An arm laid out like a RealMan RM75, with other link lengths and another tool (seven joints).
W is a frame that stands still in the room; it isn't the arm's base.
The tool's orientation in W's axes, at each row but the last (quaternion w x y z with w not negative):
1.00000 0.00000 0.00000 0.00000
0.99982 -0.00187 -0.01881 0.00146
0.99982 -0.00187 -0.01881 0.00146
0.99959 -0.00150 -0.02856 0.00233
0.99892 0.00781 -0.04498 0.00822
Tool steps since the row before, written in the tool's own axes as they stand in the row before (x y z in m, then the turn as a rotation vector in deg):
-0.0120 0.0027 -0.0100 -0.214 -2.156 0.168
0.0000 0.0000 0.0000 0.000 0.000 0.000
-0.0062 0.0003 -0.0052 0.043 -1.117 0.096
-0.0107 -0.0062 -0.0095 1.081 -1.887 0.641
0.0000 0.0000 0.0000 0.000 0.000 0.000
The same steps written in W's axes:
-0.0120 0.0027 -0.0100 -0.214 -2.156 0.168
0.0000 0.0000 0.0000 0.000 0.000 0.000
-0.0060 0.0003 -0.0054 0.043 -1.117 0.102
-0.0101 -0.0063 -0.0101 1.051 -1.880 0.708
0.0000 0.0000 0.0000 0.000 0.000 0.000

